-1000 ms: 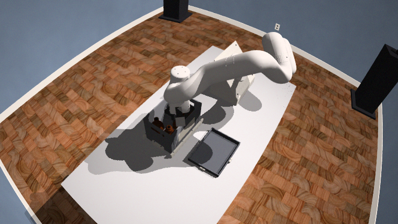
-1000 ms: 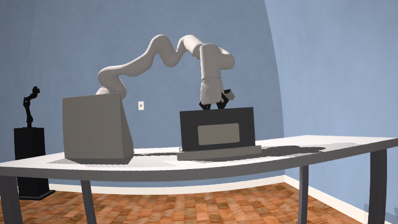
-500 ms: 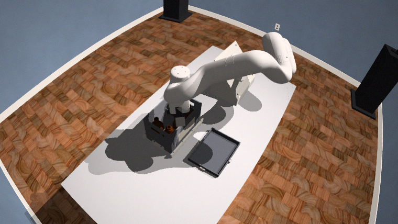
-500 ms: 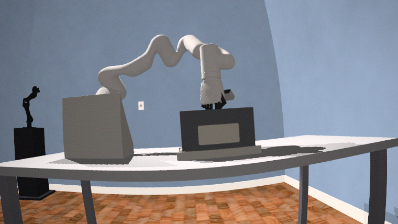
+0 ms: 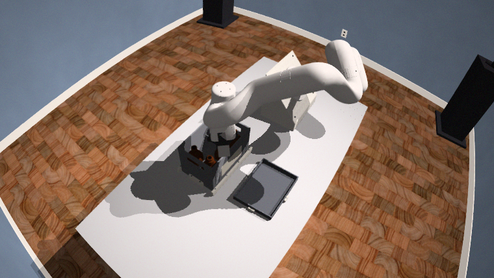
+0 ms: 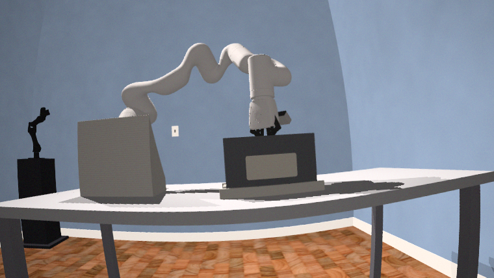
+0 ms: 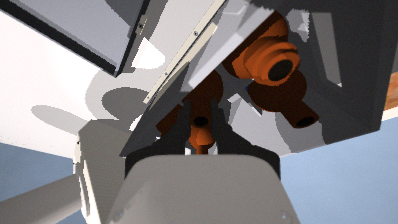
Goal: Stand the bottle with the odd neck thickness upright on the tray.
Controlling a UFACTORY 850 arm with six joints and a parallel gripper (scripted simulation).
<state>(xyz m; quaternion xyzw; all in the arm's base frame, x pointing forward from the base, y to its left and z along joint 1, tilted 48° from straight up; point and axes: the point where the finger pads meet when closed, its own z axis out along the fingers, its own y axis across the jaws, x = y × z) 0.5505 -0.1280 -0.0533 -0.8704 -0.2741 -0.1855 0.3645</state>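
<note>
The dark grey crate lies 1 cm behind my hand, 5 cm to the right of it and 7 cm below it. From my hand the other things lie so: dark tray 1 cm ahead, 23 cm to the left, 15 cm below; bottle 8 cm ahead, 1 cm to the right, 7 cm below.
</note>
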